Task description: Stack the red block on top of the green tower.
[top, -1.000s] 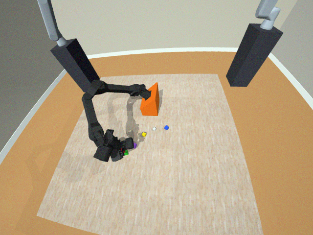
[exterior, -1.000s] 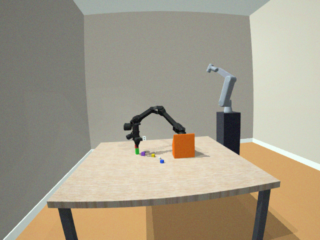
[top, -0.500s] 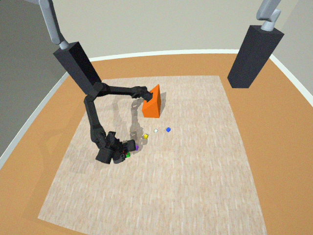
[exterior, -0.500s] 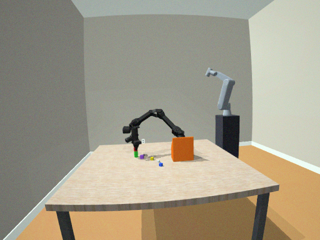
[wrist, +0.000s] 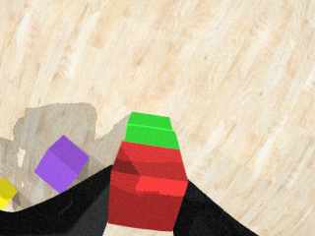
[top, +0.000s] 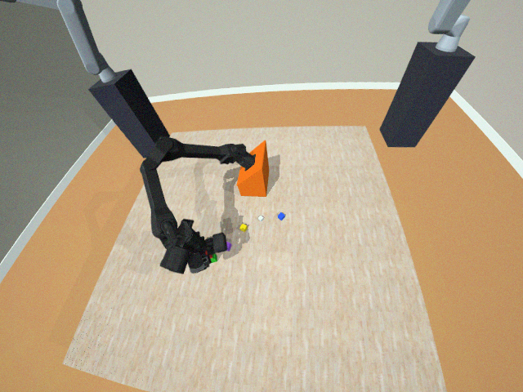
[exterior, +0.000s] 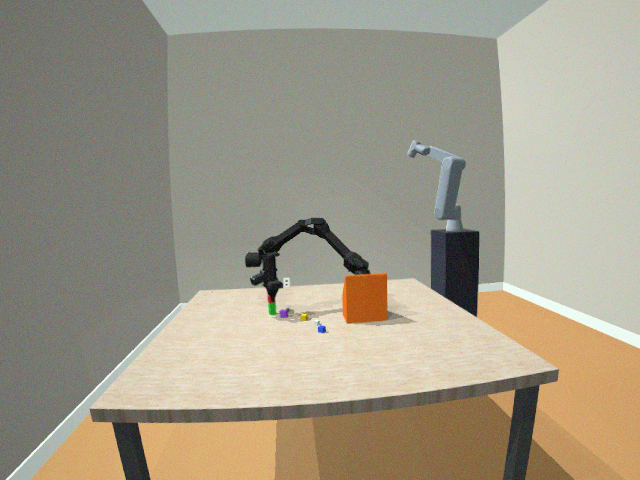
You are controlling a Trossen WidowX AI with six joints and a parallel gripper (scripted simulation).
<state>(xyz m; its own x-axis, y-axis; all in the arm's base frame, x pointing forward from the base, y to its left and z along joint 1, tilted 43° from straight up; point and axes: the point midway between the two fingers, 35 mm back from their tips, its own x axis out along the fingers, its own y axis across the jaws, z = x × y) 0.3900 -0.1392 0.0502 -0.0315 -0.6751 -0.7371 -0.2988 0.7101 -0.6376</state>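
The red block lies 10 mm above my gripper tip. From my gripper tip the other things lie so: white block: 180 mm to the left, 180 mm behind, 50 mm below; then yellow block: 140 mm behind, 110 mm to the left, 50 mm below; then purple block: 50 mm to the left, 50 mm below, 50 mm behind.
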